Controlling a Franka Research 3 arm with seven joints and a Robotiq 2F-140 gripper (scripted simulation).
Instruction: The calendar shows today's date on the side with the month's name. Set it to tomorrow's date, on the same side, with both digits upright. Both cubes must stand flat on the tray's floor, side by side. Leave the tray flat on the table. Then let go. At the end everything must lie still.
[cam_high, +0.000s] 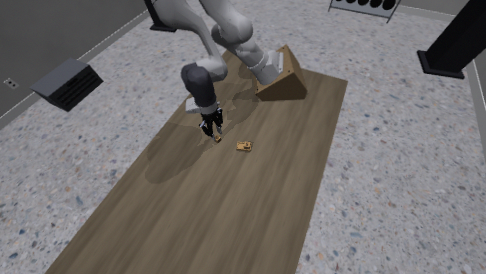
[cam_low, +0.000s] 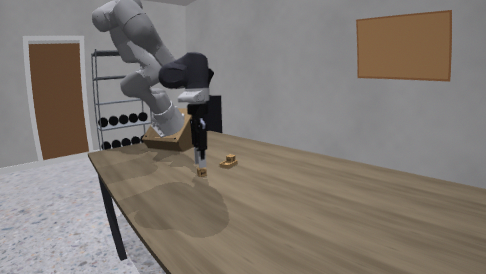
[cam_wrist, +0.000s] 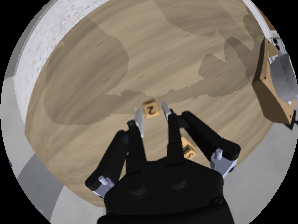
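Right now my hand is 6 cm above the cube. Also, from my hand: tray 1 cm ahead, 15 cm to the left, 6 cm below.
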